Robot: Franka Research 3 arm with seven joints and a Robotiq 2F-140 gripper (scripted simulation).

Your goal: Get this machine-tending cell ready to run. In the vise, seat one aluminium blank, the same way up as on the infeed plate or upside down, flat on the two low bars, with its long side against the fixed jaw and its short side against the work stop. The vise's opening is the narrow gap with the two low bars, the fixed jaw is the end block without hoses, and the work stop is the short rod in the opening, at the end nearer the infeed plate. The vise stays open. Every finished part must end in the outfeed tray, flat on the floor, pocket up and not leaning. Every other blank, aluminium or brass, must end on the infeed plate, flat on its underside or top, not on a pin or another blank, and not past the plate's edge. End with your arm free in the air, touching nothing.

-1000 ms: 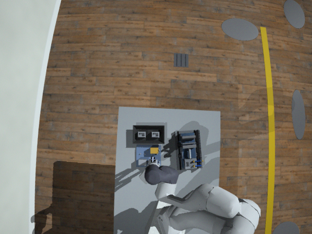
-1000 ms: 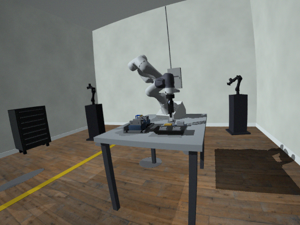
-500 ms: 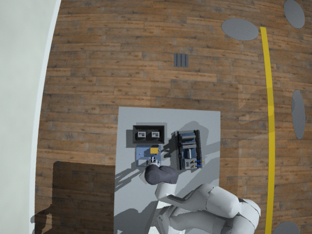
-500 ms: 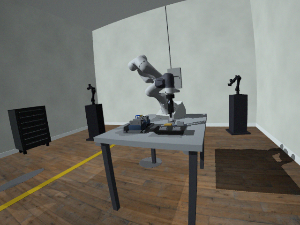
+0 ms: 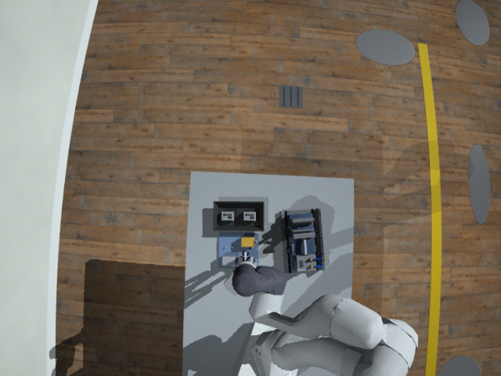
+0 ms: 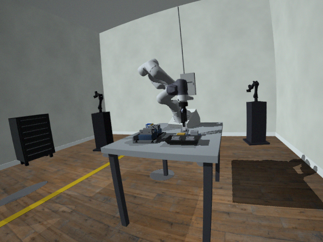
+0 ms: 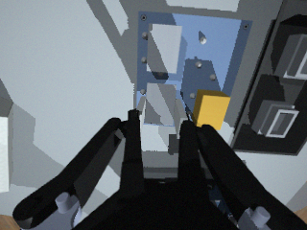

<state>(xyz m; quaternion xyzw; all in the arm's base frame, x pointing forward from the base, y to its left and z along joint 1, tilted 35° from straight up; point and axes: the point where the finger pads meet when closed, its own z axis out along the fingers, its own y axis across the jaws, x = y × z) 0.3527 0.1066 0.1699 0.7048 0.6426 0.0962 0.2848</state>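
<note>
Now: hand 8 cm short of the brass blank, 3 cm to the left of it and 6 cm above it. From my hand the other things lie so: vise 4 cm ahead, 28 cm to the right, 4 cm below.
</note>
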